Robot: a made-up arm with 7 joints. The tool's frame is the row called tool. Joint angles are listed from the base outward.
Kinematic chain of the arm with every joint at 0, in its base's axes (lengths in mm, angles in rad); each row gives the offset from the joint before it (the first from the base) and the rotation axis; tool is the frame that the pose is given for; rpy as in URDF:
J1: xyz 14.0 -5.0 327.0 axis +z
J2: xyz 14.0 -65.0 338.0 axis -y
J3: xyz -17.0 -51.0 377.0 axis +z
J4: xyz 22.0 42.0 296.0 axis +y
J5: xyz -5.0 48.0 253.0 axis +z
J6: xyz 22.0 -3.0 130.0 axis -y
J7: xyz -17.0 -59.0 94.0 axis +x
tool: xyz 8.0 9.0 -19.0 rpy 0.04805 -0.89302 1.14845
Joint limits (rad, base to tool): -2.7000..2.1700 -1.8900..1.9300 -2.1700..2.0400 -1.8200..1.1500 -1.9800..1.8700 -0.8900..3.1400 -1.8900..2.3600
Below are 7 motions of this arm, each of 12 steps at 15 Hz.
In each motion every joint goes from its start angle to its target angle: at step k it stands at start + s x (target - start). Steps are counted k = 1, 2, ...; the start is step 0. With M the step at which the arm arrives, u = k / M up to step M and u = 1 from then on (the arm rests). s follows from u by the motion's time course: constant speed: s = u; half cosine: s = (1 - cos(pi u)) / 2; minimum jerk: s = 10 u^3 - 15 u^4 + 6 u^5.
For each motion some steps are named. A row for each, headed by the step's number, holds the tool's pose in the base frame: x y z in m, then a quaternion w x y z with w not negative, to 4 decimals.
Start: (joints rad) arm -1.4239 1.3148 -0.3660 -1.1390 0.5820 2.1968 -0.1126
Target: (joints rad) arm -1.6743 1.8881 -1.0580 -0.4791 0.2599 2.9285 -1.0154
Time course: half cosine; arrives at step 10
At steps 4, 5, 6, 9, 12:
4: -0.0031 0.8665 0.5275 0.6917 0.5990 -0.2498 -0.3168
5: 0.0293 0.8768 0.4872 0.7490 0.5691 -0.2613 -0.2163
6: 0.0542 0.8823 0.4429 0.8029 0.5194 -0.2682 -0.1170
9: 0.0820 0.8767 0.3342 0.8922 0.3595 -0.2634 0.0736
12: 0.0828 0.8751 0.3249 0.8973 0.3447 -0.2618 0.0868

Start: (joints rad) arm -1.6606 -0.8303 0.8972 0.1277 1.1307 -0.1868 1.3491
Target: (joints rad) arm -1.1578 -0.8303 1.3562 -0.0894 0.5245 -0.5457 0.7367
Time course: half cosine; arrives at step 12
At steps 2, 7, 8, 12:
2: 0.0096 -0.8492 1.4551 0.0934 0.9026 -0.4200 0.0120
7: 0.1868 -0.7935 1.4915 0.2664 0.9065 -0.2855 0.1607
8: 0.2200 -0.7806 1.4951 0.2921 0.9007 -0.2549 0.1961
12: 0.2859 -0.7540 1.4976 0.3323 0.8832 -0.1907 0.2706

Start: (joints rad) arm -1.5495 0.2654 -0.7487 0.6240 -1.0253 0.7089 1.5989
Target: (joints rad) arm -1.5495 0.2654 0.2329 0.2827 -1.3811 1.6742 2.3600
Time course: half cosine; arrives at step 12
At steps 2, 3, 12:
2: -0.1493 0.0435 1.7723 0.3045 -0.6401 -0.6471 -0.2807
3: -0.1155 0.0513 1.7723 0.3314 -0.6343 -0.6662 -0.2096
12: 0.0676 0.2625 1.6688 0.4220 -0.2728 -0.6980 0.5102

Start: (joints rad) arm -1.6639 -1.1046 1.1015 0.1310 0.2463 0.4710 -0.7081
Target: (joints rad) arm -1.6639 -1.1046 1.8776 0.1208 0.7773 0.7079 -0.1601
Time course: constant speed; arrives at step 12
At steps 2, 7, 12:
2: -0.1172 -0.9995 1.1754 0.6936 0.2914 -0.6024 0.2667
7: -0.1124 -0.9824 1.1979 0.4132 0.3320 -0.7683 0.3589
12: -0.1188 -0.9642 1.2213 0.0788 0.3823 -0.8138 0.4306

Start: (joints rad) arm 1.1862 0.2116 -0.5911 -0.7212 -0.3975 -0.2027 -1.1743
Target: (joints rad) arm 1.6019 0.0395 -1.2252 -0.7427 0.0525 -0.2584 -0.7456
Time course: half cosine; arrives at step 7
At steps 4, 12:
4: -0.1362 -0.2378 1.6671 0.6400 -0.1283 -0.3814 0.6546
12: -0.1231 -0.1203 1.6911 0.5998 -0.1096 -0.3666 0.7027

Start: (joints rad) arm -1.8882 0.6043 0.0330 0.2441 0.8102 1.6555 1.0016
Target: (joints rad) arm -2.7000 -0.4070 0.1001 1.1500 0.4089 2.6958 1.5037
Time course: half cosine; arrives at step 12
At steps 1, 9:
1: 0.0797 0.4946 1.5658 0.2759 -0.2287 -0.6470 0.6730
9: -0.4081 -0.2090 1.4109 0.2677 -0.5865 -0.7154 0.2692

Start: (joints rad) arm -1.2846 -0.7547 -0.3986 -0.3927 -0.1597 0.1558 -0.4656
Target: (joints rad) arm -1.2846 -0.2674 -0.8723 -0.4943 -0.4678 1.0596 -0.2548
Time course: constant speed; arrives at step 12
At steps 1, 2, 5, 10, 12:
1: 0.1683 -0.5857 1.5875 0.9549 -0.1490 -0.0463 -0.2527
2: 0.1666 -0.5404 1.6074 0.9399 -0.2158 -0.0504 -0.2598
5: 0.1635 -0.4059 1.6493 0.8715 -0.4070 -0.0499 -0.2689
10: 0.1605 -0.2003 1.6683 0.6958 -0.6734 0.0001 -0.2500
12: 0.1580 -0.1280 1.6626 0.6116 -0.7548 0.0387 -0.2339

